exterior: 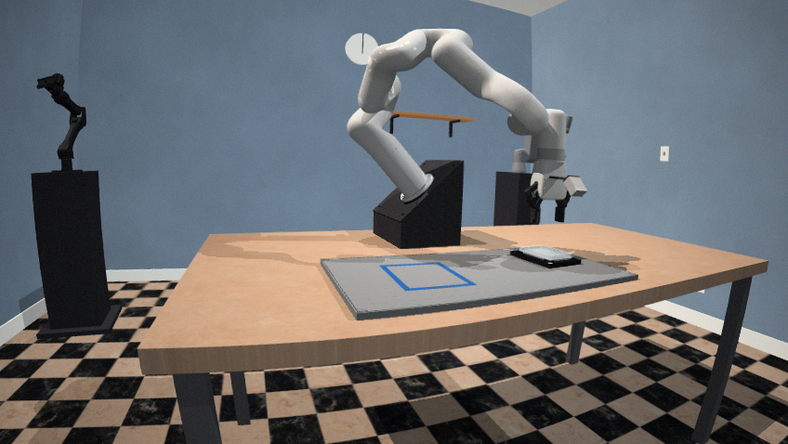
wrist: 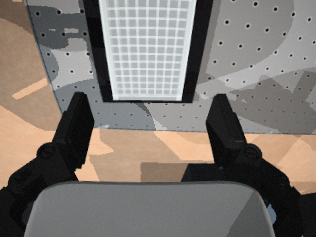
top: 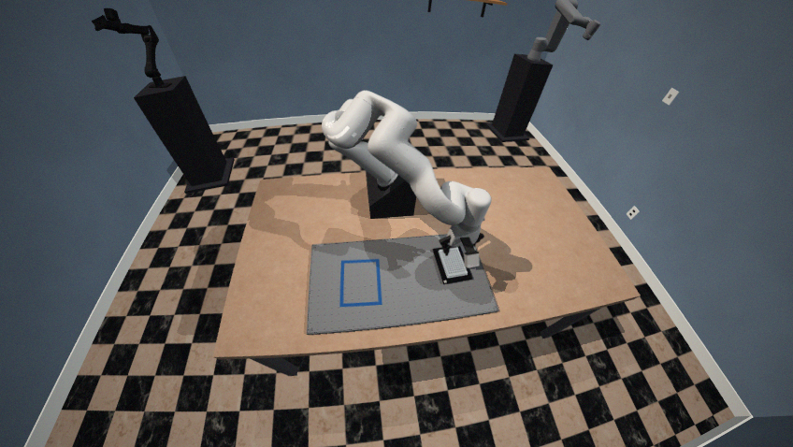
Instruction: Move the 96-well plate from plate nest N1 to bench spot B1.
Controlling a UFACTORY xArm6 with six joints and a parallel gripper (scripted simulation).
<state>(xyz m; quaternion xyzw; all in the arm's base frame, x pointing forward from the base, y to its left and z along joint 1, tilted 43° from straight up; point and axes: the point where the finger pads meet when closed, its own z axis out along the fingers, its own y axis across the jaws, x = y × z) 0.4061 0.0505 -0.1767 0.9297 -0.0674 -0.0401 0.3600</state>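
My gripper is now 90 mm above the 96-well plate. From my hand the other things lie so: black plate nest N1: 110 mm below.
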